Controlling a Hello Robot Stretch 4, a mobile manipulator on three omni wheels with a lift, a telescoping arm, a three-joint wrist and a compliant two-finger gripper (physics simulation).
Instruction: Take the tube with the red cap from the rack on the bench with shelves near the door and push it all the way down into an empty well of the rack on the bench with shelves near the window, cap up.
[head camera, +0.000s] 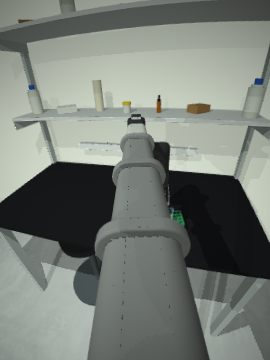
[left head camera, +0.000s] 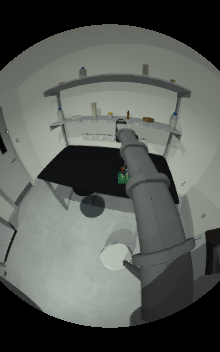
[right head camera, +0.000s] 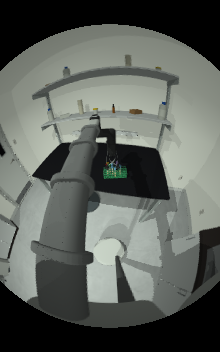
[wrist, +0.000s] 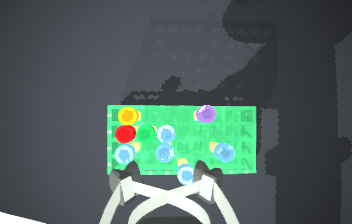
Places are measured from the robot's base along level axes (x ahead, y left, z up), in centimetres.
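Pixels of known places: gripper, fingertip midpoint: (left head camera: 127, 174) (right head camera: 111, 169) (wrist: 166, 174); robot's base, link origin: (left head camera: 114, 255) (right head camera: 109, 250).
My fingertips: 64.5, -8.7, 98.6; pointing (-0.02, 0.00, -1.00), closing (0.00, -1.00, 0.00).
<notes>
Ahead of a thing's pixels: the offset from my fingertips to its top centre, as dx, dy, dz. Level surfaces: height alone.
The red-capped tube {+4.6, +4.3, +1.9} (wrist: 125, 134) stands cap up in the left column of the green rack {+3.4, -2.2, -4.3} (wrist: 240, 167) (right head camera: 115, 176) (head camera: 180, 218) (left head camera: 122, 181) in the wrist view, between a yellow cap {+6.6, +4.1, +1.9} (wrist: 127, 116) and a light blue cap {+2.4, +4.3, +1.9} (wrist: 124, 154), with a green cap {+4.5, +2.1, +1.9} (wrist: 146, 133) on its right. A purple cap {+6.6, -4.3, +1.9} (wrist: 206, 114) and several more light blue caps show in the rack. My gripper (wrist: 166, 174) is open above the rack's lower edge in the wrist view. A light blue cap {+0.2, -2.1, +1.9} (wrist: 185, 174) shows below, in the gap between the fingers. In the head camera view, the arm hides part of the rack.
The rack stands on the black bench top {dz -10.1} (head camera: 70, 200). Behind it, a shelf {dz +35.7} (head camera: 180, 117) holds bottles, a yellow-lidded jar {+47.3, +13.6, +41.7} (head camera: 127, 107) and a brown box {+44.6, -26.9, +39.7} (head camera: 198, 108). A stool (head camera: 89, 285) is below the bench. A round white-topped object (left head camera: 116, 256) stands on the floor.
</notes>
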